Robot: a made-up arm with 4 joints.
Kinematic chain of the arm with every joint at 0, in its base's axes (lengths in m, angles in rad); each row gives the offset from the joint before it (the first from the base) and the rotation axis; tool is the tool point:
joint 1: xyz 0 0 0.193 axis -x
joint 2: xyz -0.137 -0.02 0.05 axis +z
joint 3: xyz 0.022 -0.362 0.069 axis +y
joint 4: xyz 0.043 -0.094 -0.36 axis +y
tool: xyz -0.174 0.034 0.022
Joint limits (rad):
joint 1: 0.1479..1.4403
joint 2: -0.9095..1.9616
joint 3: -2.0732..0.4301
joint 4: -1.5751..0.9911
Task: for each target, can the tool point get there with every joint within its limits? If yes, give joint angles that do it. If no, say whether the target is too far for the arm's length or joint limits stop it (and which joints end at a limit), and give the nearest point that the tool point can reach.
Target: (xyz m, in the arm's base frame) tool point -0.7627 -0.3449 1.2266
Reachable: no: too far | nearest point -0.1755 -0.2429 0.9209 | short by 0.670 m
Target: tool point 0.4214 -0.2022 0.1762
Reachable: yes | joints 0.2684 0.5116 -1.4119 -0.3942
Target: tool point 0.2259 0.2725 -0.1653
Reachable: yes | joints 1.1271 1.7069 -1.8517 -0.1404
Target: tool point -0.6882 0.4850 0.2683
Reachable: no: joint limits stop it (at a limit: joint 1, joint 2, joint 3) | nearest point -0.5610 -0.0816 0.3460 | short by 0.586 m
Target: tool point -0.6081 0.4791 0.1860
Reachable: no: joint limits stop it (at a limit: joint 1, joint 2, joint 3) | nearest point -0.5636 -0.0827 0.3425 | short by 0.585 m
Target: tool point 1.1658 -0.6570 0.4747
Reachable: no: too far | nearest point 0.4833 -0.3141 0.3897 | short by 0.769 m
